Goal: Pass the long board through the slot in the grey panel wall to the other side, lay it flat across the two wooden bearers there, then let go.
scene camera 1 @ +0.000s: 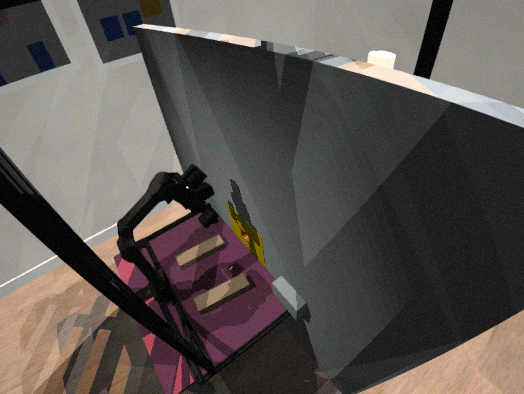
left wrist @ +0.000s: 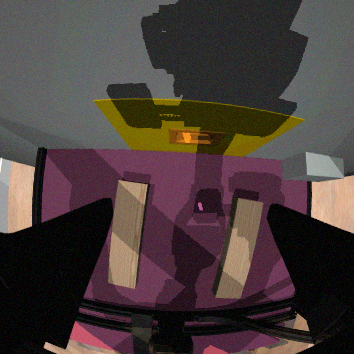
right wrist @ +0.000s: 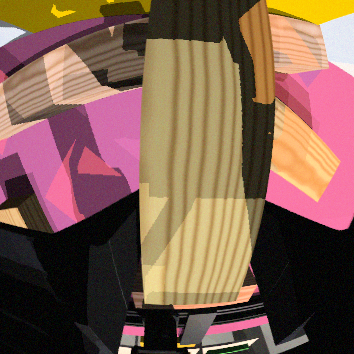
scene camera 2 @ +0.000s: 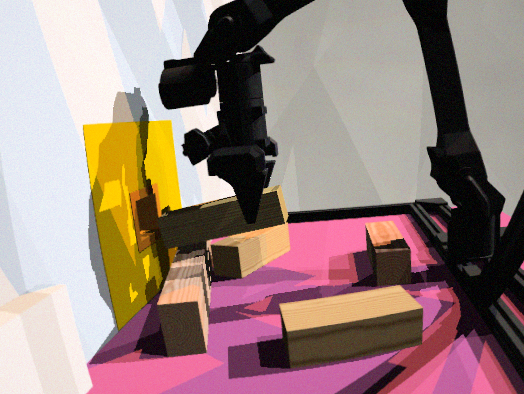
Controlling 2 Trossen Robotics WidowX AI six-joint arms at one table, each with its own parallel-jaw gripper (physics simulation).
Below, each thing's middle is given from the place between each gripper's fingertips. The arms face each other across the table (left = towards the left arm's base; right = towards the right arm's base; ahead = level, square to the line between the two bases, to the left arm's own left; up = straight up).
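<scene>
I find my right gripper 2 cm below the slot (scene camera 2: 145, 203), 3 cm past it and 16 cm to the right of it. The grey block (scene camera 2: 47, 346) is 4 cm below that same right hand, 36 cm behind it and 17 cm to the left of it.
My left hand is 21 cm above the slot, and it is also 2 cm past it and 14 cm to the left of it. Counted from this left hand, the grey block is 27 cm below, 35 cm behind and 13 cm to the right.
</scene>
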